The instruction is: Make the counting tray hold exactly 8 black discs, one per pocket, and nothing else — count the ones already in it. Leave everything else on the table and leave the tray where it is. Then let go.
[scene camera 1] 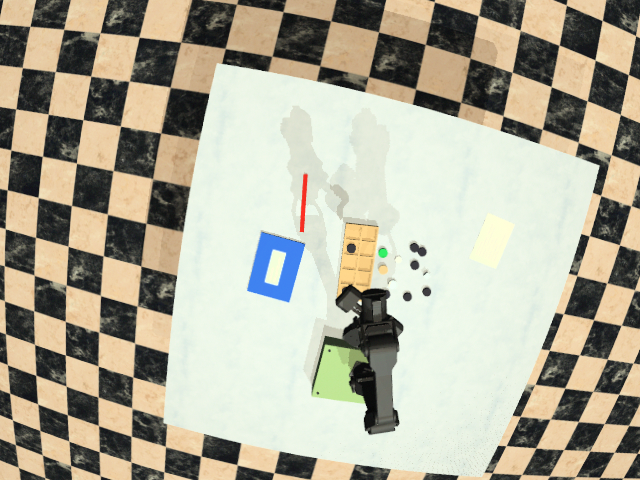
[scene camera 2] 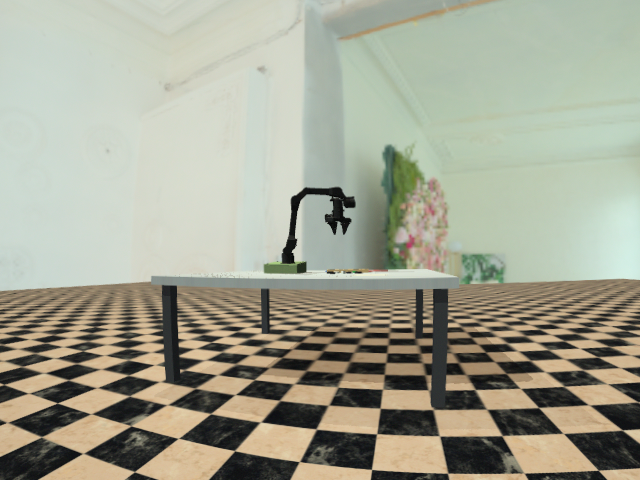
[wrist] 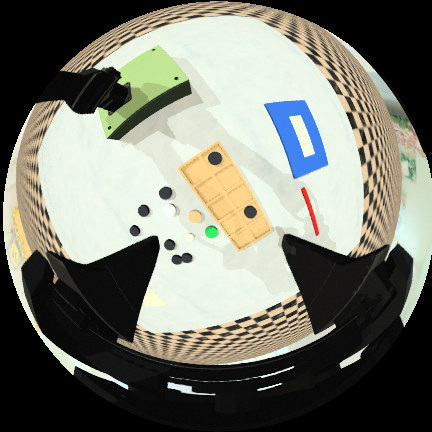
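The tan counting tray has two columns of pockets. One black disc sits in a pocket towards its far end; another black disc sits in a pocket at the end nearer the arm's base, hidden by the arm in scene camera 1. Several loose black discs lie beside the tray, among them one disc and one closer to the tray. Two of them lie touching or nearly so. My gripper is open and empty, pointing down high above the table.
A green disc, a tan disc and white discs lie beside the tray. Beyond its other side are a blue plate and a red bar. A pale yellow sheet lies farther right.
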